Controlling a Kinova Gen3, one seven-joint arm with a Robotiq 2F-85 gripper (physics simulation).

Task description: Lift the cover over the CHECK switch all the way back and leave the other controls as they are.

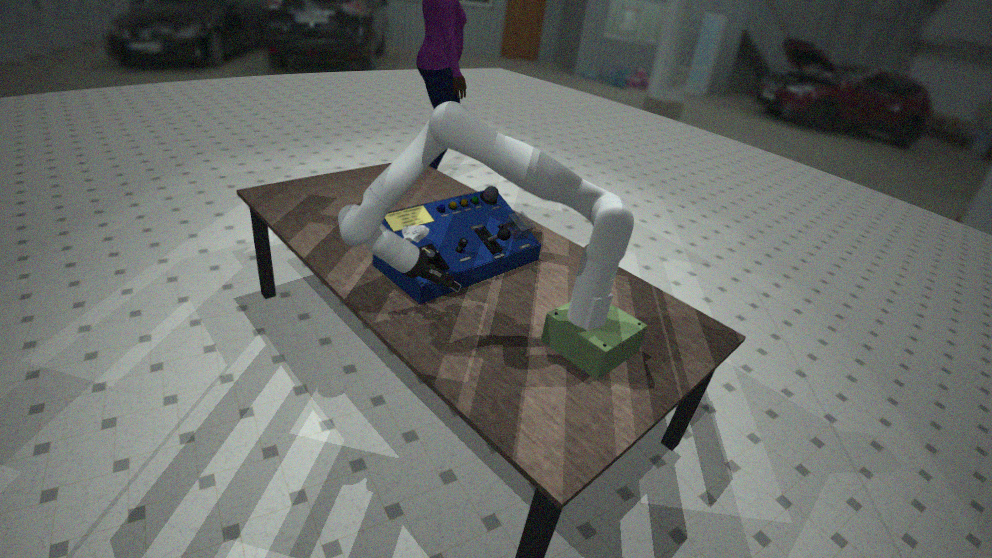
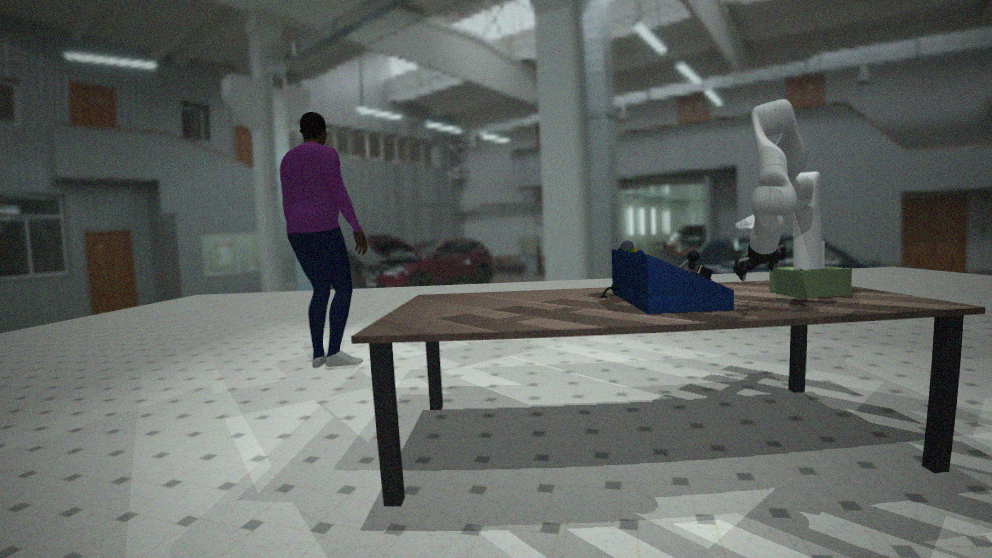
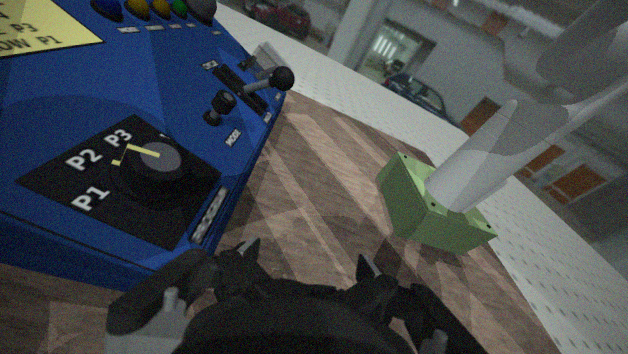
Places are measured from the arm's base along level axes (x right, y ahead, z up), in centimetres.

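Where they show: gripper, fingertip midpoint: (image 1: 449, 285) (image 2: 756, 273) (image 3: 308, 257); arm's base at its link origin: (image 1: 584, 318) (image 2: 807, 268) (image 3: 442, 194).
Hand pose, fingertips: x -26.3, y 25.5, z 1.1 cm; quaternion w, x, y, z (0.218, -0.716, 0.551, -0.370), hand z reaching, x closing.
Things, the pixels of their centre, and the offset from my fingertips. "*": a spot on its surface instead. Level surfaces: height alone.
- blue sloped control panel at a spot on its surface: (image 3: 60, 92) * dx +2.0, dy +24.3, dz +2.5 cm
- see-through cover at the middle of its body: (image 3: 268, 67) (image 1: 518, 226) (image 2: 669, 261) dx +36.8, dy +20.9, dz +1.9 cm
- lever with a black ball, body centre: (image 3: 283, 78) (image 1: 504, 234) (image 2: 693, 256) dx +25.9, dy +13.8, dz +4.3 cm
- rotary knob at the middle of its body: (image 3: 162, 156) dx +1.4, dy +14.4, dz +1.9 cm
- toggle at the middle of its body: (image 3: 216, 112) (image 1: 460, 247) dx +13.0, dy +17.3, dz +0.3 cm
- dark round knob at a spot on its surface: (image 1: 489, 195) * dx +33.0, dy +34.7, dz +7.9 cm
- table at its surface level: dz -10.2 cm
A blue sloped control panel (image 1: 450, 232) (image 2: 627, 281) (image 3: 60, 92) stands on the table. A see-through cover (image 1: 521, 224) (image 3: 269, 59) is at its right side, beyond a lever with a black ball (image 1: 503, 232) (image 3: 281, 78). A small dark switch (image 3: 247, 63) shows beside the cover; its label is too small to read, and I cannot tell the cover's exact angle. My gripper (image 1: 449, 279) (image 2: 760, 264) (image 3: 308, 257) is open and empty, near the panel's front left corner by the rotary knob (image 3: 160, 157), well away from the cover.
A toggle (image 1: 462, 244) (image 3: 222, 102) labelled MODE stands between the knob and lever. Coloured buttons (image 1: 453, 205) (image 3: 136, 7) and a dark round knob (image 1: 489, 195) line the back. The arm's green base block (image 1: 589, 347) (image 2: 810, 282) (image 3: 425, 210) stands on the table (image 1: 541, 444) (image 2: 430, 322). A person (image 2: 312, 190) stands beyond.
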